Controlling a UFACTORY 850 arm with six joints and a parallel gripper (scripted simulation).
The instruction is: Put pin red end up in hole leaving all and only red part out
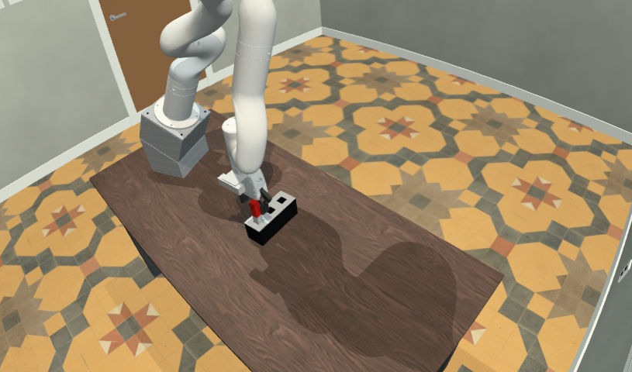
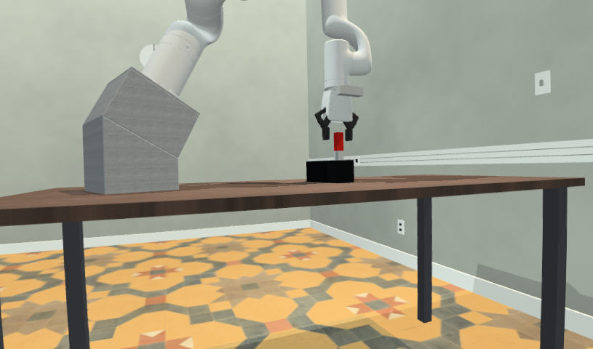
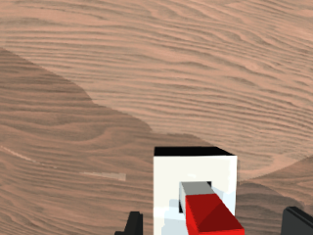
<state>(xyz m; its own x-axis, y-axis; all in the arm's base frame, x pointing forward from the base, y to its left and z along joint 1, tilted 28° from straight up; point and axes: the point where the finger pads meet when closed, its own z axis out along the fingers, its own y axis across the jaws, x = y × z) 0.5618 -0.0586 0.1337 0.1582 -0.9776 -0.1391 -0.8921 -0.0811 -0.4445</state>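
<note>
My gripper is now 10 mm above the pin. The rest, counted from my hand: black block (10 mm behind, 60 mm to the left, 110 mm below).
</note>
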